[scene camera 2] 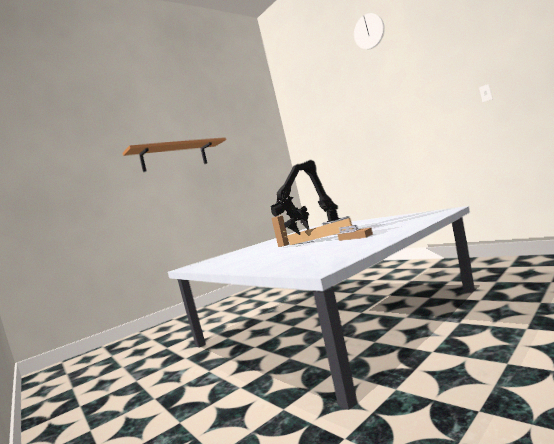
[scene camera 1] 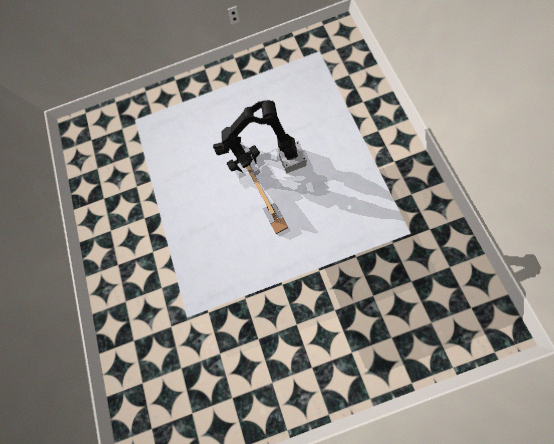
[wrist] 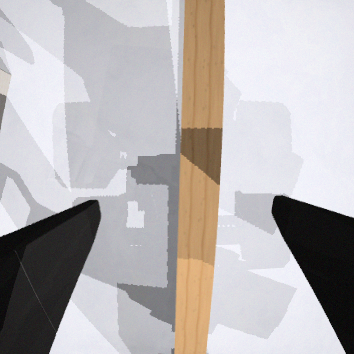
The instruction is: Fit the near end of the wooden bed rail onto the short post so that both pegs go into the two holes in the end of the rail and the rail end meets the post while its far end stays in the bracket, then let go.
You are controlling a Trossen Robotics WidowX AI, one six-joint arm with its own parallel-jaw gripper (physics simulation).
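Frame: origin at the arm's base, x ahead, y left, z up, level; millimetres.
Seen in the pictures: gripper, between the fingertips: (scene camera 2: 304,232) (scene camera 1: 249,167) (wrist: 187,206); arm's base, origin of its link: (scene camera 2: 333,220) (scene camera 1: 290,153).
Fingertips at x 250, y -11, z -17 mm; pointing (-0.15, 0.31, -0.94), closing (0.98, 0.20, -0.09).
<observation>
Offsets run from my fingertips to a thing's top centre. "spot": to the spot under its first point. Level surfaces: height alone.
The wooden bed rail (scene camera 1: 260,189) (scene camera 2: 325,231) (wrist: 202,90) lies long and narrow over the table. Its far end is at the grey bracket (scene camera 2: 348,229), beside an orange-brown block @(42 mm back, 323 mm left, 27 mm down) (scene camera 1: 278,225) (scene camera 2: 355,234). The short post @(spot: 51 mm ahead, 159 mm right, 29 mm up) (scene camera 2: 279,231) stands upright by the rail's near end in scene camera 2. Whether the pegs are inside the holes is too small to tell there, and the post does not show in the wrist view. My gripper (scene camera 1: 249,166) (scene camera 2: 303,231) (wrist: 187,206) is wide open, its fingers on either side of the rail near the post, touching neither side in the wrist view.
The white table @(63 mm down) (scene camera 1: 215,240) (scene camera 2: 250,267) carries the rail, post and arm. The arm's grey base (scene camera 1: 293,161) stands to the right of the rail in scene camera 1. A wooden wall shelf (scene camera 2: 175,146) hangs on the far wall, away from the table.
</observation>
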